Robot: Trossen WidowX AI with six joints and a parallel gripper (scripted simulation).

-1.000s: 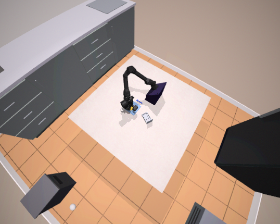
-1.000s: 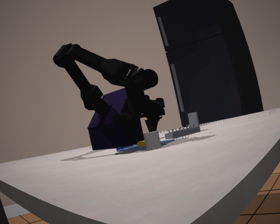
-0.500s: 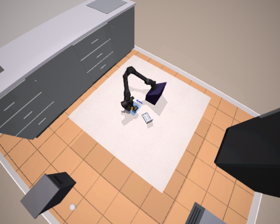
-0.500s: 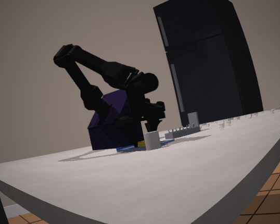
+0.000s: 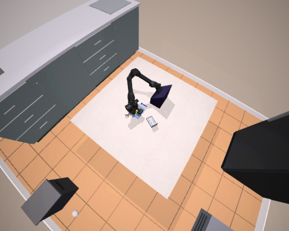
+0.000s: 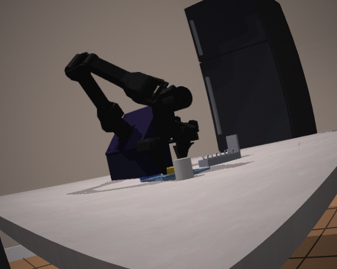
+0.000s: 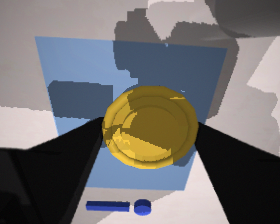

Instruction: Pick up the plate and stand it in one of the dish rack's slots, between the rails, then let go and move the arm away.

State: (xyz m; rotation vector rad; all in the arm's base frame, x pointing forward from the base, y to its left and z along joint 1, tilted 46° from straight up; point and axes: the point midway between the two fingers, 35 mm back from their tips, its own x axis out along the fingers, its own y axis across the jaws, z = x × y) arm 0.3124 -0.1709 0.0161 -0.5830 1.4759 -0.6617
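Right now the grey dish rack is 22 cm to the left of my gripper tip and 1 cm above it. Also, from my gripper tip: yellow plate: 1 cm above; then blue spoon: 13 cm behind, 2 cm to the left, 1 cm below; then pale cup: 8 cm ahead, 6 cm to the right, 1 cm above.
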